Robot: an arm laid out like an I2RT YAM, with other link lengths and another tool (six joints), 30 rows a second.
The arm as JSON. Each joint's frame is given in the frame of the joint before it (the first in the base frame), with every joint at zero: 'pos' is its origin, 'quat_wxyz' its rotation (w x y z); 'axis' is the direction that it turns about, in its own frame. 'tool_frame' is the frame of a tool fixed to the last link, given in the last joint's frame.
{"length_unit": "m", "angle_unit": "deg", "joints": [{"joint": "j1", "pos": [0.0, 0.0, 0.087], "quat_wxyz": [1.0, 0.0, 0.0, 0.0], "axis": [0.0, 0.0, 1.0]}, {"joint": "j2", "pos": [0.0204, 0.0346, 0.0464], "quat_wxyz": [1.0, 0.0, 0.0, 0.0], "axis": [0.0, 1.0, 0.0]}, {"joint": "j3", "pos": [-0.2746, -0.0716, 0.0], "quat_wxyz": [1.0, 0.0, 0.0, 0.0], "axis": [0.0, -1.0, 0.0]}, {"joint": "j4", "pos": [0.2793, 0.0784, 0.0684], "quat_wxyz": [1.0, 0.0, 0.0, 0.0], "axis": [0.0, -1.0, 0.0]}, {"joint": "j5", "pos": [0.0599, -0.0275, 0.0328], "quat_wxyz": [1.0, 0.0, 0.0, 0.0], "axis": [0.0, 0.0, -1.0]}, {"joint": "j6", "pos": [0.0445, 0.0, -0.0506], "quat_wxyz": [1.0, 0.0, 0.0, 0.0], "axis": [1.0, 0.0, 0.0]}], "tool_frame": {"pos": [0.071, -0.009, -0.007], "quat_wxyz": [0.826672, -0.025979, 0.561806, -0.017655]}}
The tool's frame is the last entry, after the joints.
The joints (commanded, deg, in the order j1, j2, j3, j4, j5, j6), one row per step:
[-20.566, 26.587, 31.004, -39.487, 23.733, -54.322]
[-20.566, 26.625, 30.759, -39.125, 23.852, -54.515]
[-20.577, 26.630, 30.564, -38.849, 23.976, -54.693]
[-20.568, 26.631, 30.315, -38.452, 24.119, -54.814]
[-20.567, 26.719, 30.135, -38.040, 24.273, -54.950]
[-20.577, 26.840, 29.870, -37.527, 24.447, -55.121]
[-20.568, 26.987, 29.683, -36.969, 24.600, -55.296]
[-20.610, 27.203, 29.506, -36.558, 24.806, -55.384]
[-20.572, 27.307, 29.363, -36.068, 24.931, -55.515]
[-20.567, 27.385, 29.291, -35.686, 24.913, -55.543]
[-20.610, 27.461, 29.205, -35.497, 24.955, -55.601]
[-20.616, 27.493, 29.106, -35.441, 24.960, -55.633]
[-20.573, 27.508, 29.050, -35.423, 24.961, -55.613]
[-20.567, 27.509, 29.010, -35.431, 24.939, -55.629]
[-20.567, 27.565, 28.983, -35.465, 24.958, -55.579]
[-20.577, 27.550, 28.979, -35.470, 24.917, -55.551]
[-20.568, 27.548, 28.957, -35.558, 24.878, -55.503]
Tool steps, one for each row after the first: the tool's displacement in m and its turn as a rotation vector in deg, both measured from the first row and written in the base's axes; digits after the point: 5 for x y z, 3 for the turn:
[0.00049, -0.00040, -0.00092, -0.200, 0.074, 0.004]
[0.00075, -0.00075, -0.00160, -0.392, 0.142, -0.015]
[0.00119, -0.00115, -0.00237, -0.588, 0.111, -0.061]
[0.00179, -0.00166, -0.00286, -0.797, 0.095, -0.116]
[0.00254, -0.00229, -0.00380, -1.029, 0.123, -0.181]
[0.00349, -0.00289, -0.00418, -1.286, 0.057, -0.210]
[0.00413, -0.00365, -0.00498, -1.450, 0.140, -0.376]
[0.00497, -0.00407, -0.00511, -1.673, 0.023, -0.376]
[0.00575, -0.00431, -0.00500, -1.760, -0.180, -0.345]
[0.00602, -0.00463, -0.00537, -1.824, -0.158, -0.394]
[0.00612, -0.00469, -0.00603, -1.818, -0.066, -0.386]
[0.00622, -0.00459, -0.00642, -1.789, -0.030, -0.353]
[0.00624, -0.00453, -0.00673, -1.770, 0.022, -0.320]
[0.00623, -0.00457, -0.00715, -1.711, 0.103, -0.360]
[0.00623, -0.00453, -0.00717, -1.676, 0.071, -0.351]
[0.00614, -0.00439, -0.00754, -1.591, 0.133, -0.333]

